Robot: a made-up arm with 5 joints.
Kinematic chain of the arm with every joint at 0, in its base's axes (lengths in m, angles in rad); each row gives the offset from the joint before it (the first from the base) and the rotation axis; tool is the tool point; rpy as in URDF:
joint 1: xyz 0 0 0.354 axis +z
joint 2: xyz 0 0 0 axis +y
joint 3: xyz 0.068 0 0.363 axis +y
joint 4: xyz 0.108 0 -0.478 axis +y
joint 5: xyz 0.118 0 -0.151 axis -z
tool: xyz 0 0 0 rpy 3.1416 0 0
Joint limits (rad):
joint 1: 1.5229..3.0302
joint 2: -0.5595..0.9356
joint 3: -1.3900..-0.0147
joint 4: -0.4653..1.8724
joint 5: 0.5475..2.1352
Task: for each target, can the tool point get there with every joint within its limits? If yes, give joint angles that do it. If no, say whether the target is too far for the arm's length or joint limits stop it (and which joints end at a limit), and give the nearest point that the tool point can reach.
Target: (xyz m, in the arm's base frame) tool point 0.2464 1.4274 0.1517
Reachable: no: too far | nearest point 0.0412 0.8588 0.2330 | short by 0.610 m
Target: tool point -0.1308 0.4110 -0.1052
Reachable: yes | joints 1.8790 0.7881 -0.8103 0.6470 1.9063
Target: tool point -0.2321 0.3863 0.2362
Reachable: yes | joints 2.1118 -0.0126 -0.7023 1.4181 1.4927
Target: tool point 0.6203 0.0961 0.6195
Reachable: no: joint limits stop it (at a limit: joint 1, joint 2, joint 3, joint 4) | nearest point 0.1442 -0.0161 0.2411 | short by 0.618 m
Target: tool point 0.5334 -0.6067 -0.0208
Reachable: no: joint limits stop it (at a limit: joint 2, joint 3) | nearest point 0.1128 -0.1283 0.1029 | short by 0.649 m
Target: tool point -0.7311 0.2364 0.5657
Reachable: yes | joints 2.8289 0.0946 -1.2226 0.4098 1.5393
